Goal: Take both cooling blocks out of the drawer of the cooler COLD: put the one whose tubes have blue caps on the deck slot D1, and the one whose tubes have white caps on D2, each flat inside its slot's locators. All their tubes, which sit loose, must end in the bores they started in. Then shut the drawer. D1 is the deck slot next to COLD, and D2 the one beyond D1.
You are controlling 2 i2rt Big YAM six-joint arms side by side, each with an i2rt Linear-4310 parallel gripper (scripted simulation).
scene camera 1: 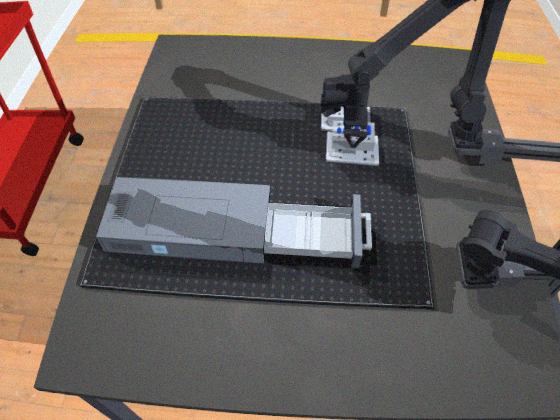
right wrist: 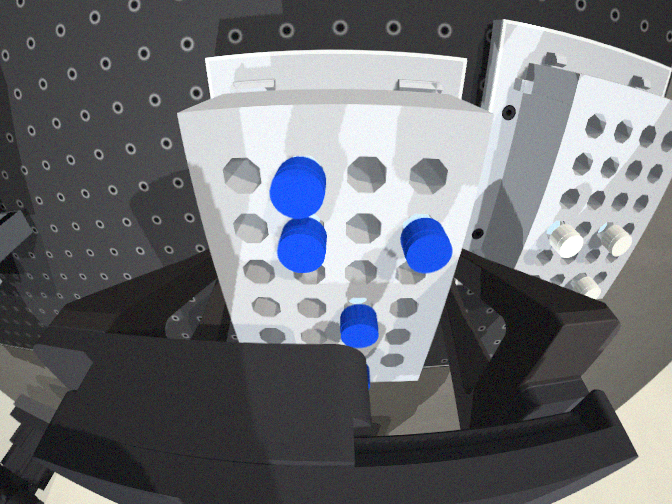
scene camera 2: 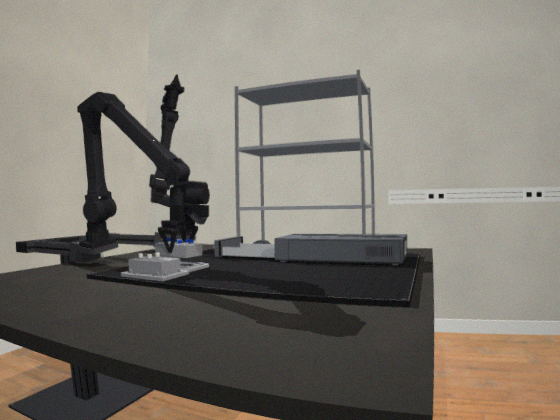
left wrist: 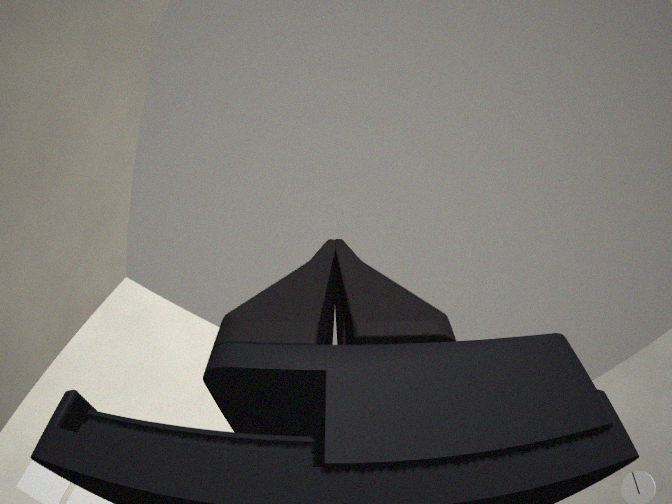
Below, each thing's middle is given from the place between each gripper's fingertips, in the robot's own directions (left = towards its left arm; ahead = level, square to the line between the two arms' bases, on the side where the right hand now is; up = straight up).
Scene:
The slot D1 [right wrist: 297,71] lies 6 cm below my right hand.
Right now the slot D1 is 930 mm below my left hand, 650 mm to the right of it and 610 mm ahead of it.

